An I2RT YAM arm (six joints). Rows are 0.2 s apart.
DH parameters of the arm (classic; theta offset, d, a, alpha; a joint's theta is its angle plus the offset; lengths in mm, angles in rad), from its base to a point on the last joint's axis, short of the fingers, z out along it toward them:
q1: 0 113.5 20 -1.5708
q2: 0 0 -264 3.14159
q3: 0.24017 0 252.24 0
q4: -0.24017 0 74 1.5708
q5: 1.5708 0 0 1.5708
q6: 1.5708 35.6 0 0
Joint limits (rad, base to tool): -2.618..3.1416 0..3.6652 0..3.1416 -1.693..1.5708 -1.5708..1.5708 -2.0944..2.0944
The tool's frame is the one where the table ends.
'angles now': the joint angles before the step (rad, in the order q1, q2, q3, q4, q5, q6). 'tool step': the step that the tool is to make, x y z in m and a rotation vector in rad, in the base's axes. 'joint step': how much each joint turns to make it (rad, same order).
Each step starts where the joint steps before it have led.
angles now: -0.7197, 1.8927, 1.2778, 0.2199, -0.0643, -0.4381
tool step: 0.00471, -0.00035, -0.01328, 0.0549, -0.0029, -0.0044
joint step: 0.0058, 0.0328, 0.0015, 0.0004, -0.0079, 0.0439
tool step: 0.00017, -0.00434, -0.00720, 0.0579, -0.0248, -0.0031
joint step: -0.0096, 0.0217, 0.0057, 0.0011, -0.0310, 0.0519
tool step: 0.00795, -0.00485, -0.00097, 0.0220, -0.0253, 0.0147
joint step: 0.0016, 0.0336, 0.0408, 0.0001, -0.0260, 0.0247
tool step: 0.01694, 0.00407, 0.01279, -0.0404, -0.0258, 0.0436
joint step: 0.0301, 0.0176, 0.0618, -0.0008, -0.0068, -0.0184
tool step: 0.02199, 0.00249, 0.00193, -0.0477, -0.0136, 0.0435
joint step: 0.0332, 0.0534, 0.0721, 0.0175, 0.0008, -0.0308
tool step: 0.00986, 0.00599, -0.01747, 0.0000, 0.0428, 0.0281
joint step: 0.0225, 0.0396, 0.0030, -0.0010, 0.0042, -0.0263
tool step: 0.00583, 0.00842, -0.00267, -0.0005, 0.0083, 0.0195
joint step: 0.0214, 0.0035, -0.0030, -0.0005, 0.0037, -0.0042
